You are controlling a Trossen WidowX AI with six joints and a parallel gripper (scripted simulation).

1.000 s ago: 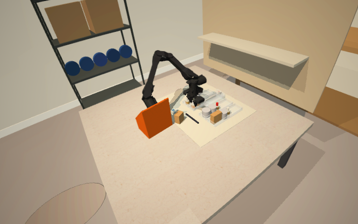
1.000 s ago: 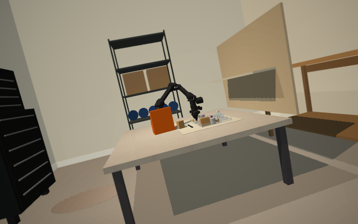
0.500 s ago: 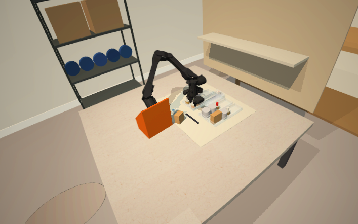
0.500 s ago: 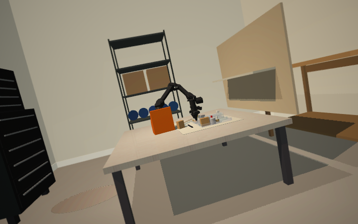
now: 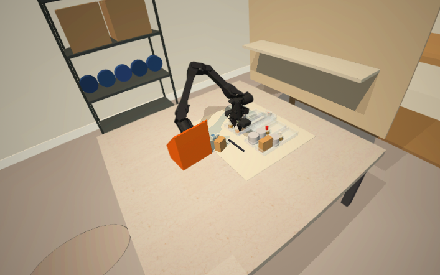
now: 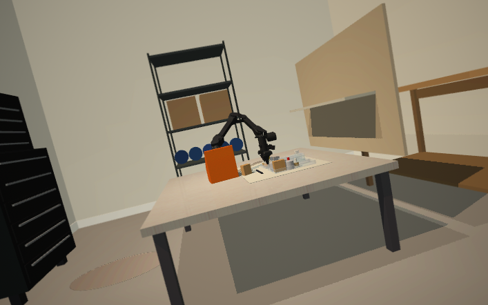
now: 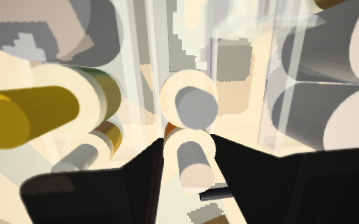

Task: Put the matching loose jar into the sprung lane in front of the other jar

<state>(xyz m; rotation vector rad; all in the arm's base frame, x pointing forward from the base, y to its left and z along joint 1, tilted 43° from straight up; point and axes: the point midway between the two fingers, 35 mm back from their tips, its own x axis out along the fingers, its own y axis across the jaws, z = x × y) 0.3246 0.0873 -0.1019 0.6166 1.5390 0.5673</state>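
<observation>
The black stick is 9 cm behind my gripper tip, 8 cm to the right of it and 2 cm below it. Also, from my gripper tip: tan box (17 cm behind, 4 cm to the right, 1 cm above).
</observation>
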